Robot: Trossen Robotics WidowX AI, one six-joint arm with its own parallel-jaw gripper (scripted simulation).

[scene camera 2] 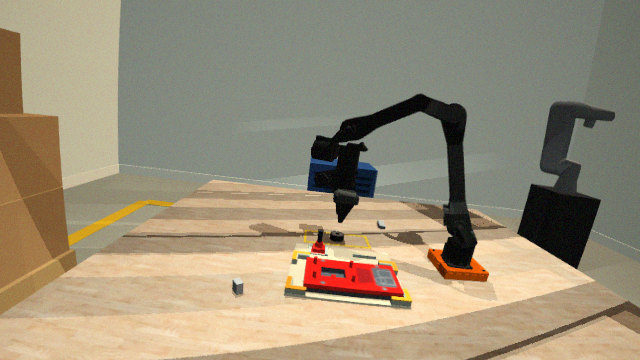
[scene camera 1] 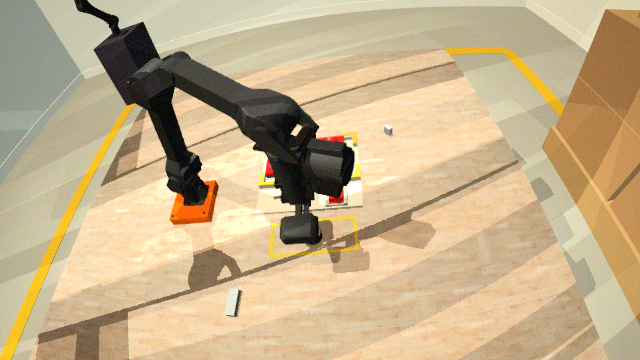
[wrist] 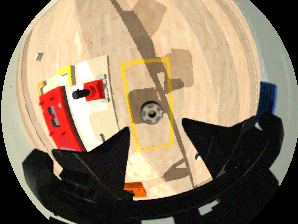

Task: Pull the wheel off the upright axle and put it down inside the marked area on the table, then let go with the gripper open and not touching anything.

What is my gripper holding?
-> Nothing.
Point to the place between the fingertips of my gripper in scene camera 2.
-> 338,218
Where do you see a red board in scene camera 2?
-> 322,276
